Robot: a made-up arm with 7 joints.
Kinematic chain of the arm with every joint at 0, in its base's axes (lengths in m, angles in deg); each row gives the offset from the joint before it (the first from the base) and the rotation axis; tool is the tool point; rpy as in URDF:
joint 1: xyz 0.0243 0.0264 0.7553 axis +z
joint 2: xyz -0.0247 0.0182 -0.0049 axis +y
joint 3: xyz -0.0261 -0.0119 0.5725 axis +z
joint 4: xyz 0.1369 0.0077 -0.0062 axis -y
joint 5: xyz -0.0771 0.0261 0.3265 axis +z
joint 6: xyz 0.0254 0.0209 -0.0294 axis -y
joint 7: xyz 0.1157 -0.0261 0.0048 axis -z
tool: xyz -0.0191 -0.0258 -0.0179 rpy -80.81 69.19 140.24
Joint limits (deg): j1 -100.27..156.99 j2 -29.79..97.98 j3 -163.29..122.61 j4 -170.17..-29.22 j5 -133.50..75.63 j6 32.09..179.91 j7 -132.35..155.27
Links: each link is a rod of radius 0.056 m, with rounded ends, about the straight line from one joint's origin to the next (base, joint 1, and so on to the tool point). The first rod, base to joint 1, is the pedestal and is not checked.
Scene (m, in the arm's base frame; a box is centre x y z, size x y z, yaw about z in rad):
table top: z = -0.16
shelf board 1: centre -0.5 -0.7 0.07 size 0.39 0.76 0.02 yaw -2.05
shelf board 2: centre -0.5 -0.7 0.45 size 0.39 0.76 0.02 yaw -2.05
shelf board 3: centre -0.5 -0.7 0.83 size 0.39 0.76 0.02 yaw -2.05
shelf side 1: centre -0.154 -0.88 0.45 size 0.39 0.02 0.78 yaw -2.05
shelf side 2: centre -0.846 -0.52 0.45 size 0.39 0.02 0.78 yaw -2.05
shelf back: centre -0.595 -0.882 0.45 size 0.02 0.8 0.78 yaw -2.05
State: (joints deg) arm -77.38 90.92 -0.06 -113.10 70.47 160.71 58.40
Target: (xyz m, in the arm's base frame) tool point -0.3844 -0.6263 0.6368
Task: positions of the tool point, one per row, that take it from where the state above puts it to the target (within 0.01 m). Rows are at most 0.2 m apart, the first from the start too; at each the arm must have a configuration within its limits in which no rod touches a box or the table.
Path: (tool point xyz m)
1: -0.0196 -0.4874 0.3895
2: -0.1577 -0.4754 0.5100
3: -0.2729 -0.4117 0.6368
4: -0.3096 -0.4673 0.6256
5: -0.3412 -0.5223 0.6225
6: -0.3663 -0.5758 0.6264
7: -0.3844 -0.6263 0.6368

